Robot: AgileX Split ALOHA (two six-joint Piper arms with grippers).
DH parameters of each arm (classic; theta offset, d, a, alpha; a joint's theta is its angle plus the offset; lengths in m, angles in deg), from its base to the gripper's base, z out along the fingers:
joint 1: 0 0.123 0 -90
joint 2: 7.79 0 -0.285 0
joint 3: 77.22 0 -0.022 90
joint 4: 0 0.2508 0 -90
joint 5: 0 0 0.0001 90
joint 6: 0 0.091 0 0
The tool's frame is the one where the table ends.
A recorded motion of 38 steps. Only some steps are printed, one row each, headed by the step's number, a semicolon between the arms.
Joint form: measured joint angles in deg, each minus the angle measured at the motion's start. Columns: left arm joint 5, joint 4, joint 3, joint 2, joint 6, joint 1; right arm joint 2, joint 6, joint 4, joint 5, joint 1, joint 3.
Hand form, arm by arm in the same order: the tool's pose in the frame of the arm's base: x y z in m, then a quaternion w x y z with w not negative. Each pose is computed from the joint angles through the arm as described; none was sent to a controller.
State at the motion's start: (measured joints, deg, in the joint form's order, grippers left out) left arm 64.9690 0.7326 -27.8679 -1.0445 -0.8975 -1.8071; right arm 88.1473 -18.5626 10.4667 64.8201 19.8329 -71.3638
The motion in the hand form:
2: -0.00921 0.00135 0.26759 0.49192 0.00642 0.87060 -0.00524; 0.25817 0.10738 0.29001 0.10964 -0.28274 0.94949 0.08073
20: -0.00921 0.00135 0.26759 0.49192 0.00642 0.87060 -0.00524; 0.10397 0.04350 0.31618 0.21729 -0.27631 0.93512 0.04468
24: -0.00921 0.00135 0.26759 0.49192 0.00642 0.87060 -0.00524; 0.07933 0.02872 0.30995 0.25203 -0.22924 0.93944 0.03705
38: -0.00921 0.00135 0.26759 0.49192 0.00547 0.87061 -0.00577; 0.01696 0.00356 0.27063 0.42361 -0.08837 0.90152 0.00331
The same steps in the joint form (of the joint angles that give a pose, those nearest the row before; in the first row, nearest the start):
2: 0.00 0.00 0.00 0.00 0.00 0.00; -4.15 2.26 -1.12 0.36 0.00 4.26
20: 0.00 0.00 0.00 0.00 0.00 0.00; -43.38 5.03 -6.70 6.02 0.00 25.38
24: 0.00 0.00 0.00 0.00 0.00 0.00; -51.41 8.38 -8.05 6.02 -2.39 29.35
38: 0.00 0.00 0.00 0.00 -0.13 0.00; -78.90 11.47 -8.84 -0.81 -15.70 42.99

